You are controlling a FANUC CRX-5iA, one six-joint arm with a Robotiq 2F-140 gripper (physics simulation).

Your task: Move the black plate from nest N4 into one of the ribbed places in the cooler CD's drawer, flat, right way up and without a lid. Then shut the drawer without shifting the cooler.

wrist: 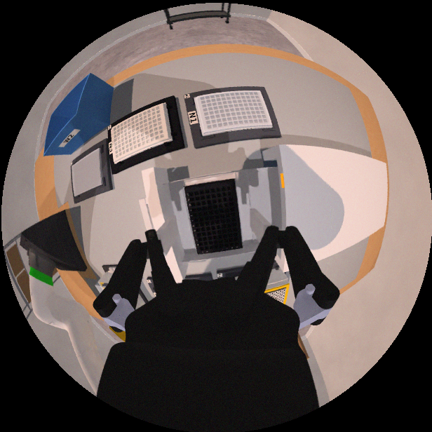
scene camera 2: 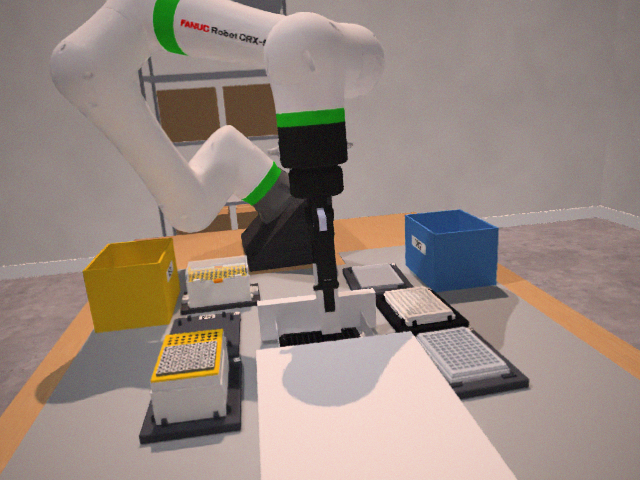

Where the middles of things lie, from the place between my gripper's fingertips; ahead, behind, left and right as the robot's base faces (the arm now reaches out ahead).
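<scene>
Counted from my hand: drawer (scene camera 2: 299, 314), 30 mm below, 30 mm ahead; black plate (scene camera 2: 291, 339), 50 mm below, 10 mm to the right; nest N1 (scene camera 2: 492, 385), 60 mm below, 40 mm ahead, 190 mm to the left; yellow-topped tip rack (scene camera 2: 190, 381), 30 mm below, 90 mm ahead, 190 mm to the right.
</scene>
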